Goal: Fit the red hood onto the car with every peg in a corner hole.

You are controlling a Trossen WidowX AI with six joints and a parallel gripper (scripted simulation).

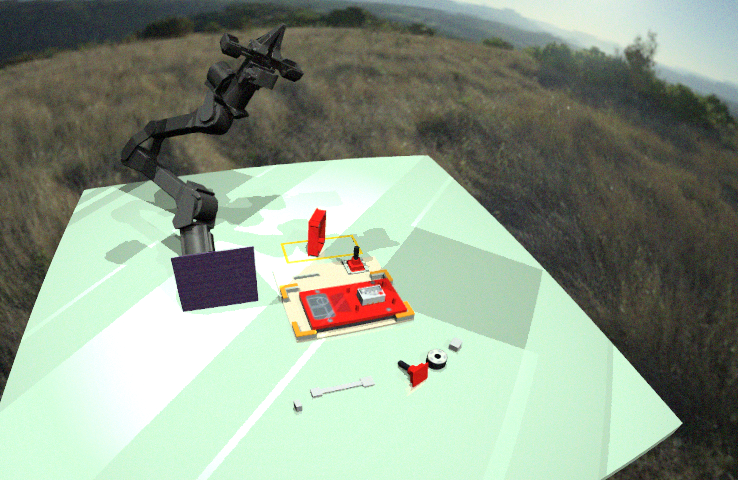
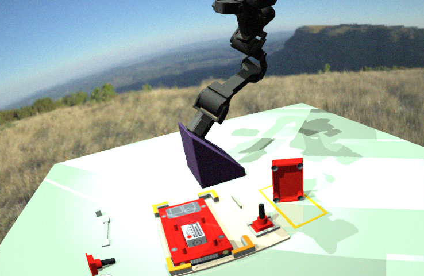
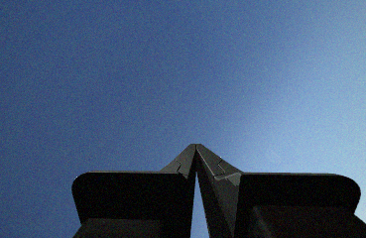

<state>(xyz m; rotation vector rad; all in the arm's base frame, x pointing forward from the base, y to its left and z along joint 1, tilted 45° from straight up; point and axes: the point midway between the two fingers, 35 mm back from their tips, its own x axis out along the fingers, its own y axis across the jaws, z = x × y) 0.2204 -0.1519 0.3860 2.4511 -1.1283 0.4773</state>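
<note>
Now: the red hood 500 mm below my gripper tip, 90 mm ahead of it and 10 mm to the left of it. Also, from my gripper tip: grey engine block (530 mm below, 210 mm to the right, 170 mm ahead); then wheel (540 mm below, 390 mm to the right, 260 mm ahead); then beige jig (540 mm below, 180 mm to the right, 130 mm ahead).
</note>
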